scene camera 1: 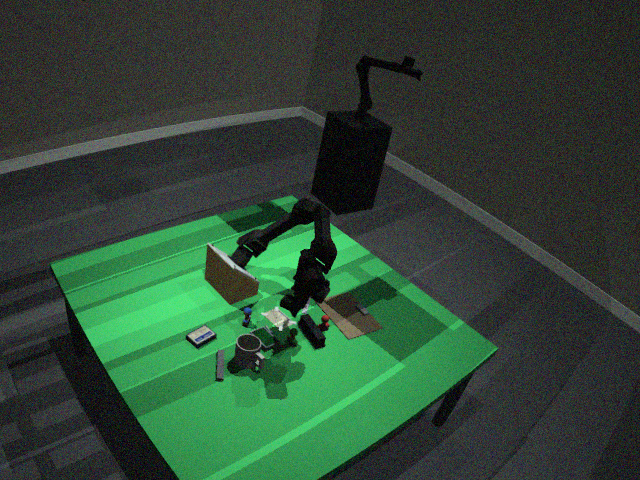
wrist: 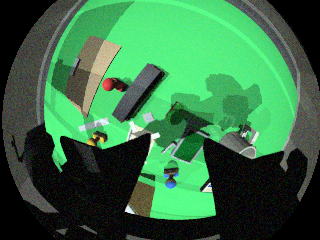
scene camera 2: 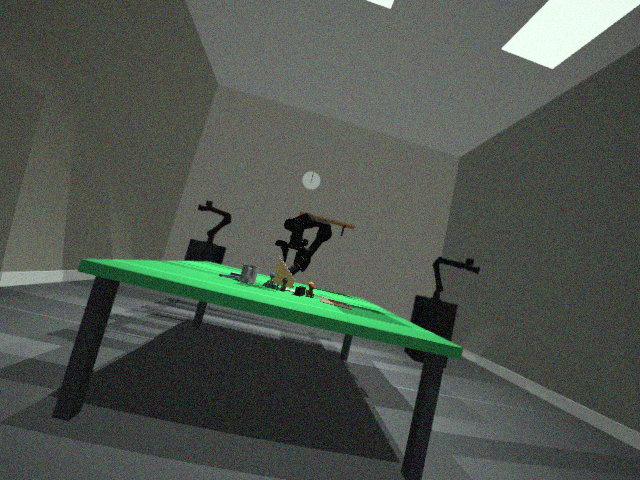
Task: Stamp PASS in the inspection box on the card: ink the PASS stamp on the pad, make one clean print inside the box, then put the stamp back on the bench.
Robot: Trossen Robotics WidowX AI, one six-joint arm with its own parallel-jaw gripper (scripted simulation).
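Note:
There is a grey mug (wrist: 236, 141) that I can see, and a black block (wrist: 147, 79) too. I also see a brown mat (scene camera 1: 344, 310), and the wrist view gives me the same brown mat (wrist: 94, 58). My own gripper (scene camera 1: 297, 312) is visible to me as well, and in the wrist view I find my gripper (wrist: 178, 140) again.

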